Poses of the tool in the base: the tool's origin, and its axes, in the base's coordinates. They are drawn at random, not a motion.
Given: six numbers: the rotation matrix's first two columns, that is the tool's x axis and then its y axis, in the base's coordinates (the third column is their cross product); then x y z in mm.
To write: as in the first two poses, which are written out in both.
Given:
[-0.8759, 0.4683, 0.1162, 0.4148, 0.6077, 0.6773, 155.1, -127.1, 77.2]
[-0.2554, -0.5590, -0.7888, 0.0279, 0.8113, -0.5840, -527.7, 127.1, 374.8]
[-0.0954, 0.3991, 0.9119, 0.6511, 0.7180, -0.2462, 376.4, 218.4, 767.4]
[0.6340, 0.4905, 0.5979, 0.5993, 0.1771, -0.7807, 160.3, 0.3, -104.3]
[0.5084, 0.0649, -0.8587, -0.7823, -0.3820, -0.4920, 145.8, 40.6, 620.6]
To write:
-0.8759, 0.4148, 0.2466, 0.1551; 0.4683, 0.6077, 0.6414, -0.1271; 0.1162, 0.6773, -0.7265, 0.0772; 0, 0, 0, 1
-0.2554, 0.0279, 0.9664, -0.5277; -0.5590, 0.8113, -0.1712, 0.1271; -0.7888, -0.5840, -0.1916, 0.3748; 0, 0, 0, 1
-0.0954, 0.6511, -0.7530, 0.3764; 0.3991, 0.7180, 0.5703, 0.2184; 0.9119, -0.2462, -0.3284, 0.7674; 0, 0, 0, 1
0.6340, 0.5993, -0.4888, 0.1603; 0.4905, 0.1771, 0.8533, 0.0003; 0.5979, -0.7807, -0.1817, -0.1043; 0, 0, 0, 1
0.5084, -0.7823, -0.3600, 0.1458; 0.0649, -0.3820, 0.9219, 0.0406; -0.8587, -0.4920, -0.1434, 0.6206; 0, 0, 0, 1

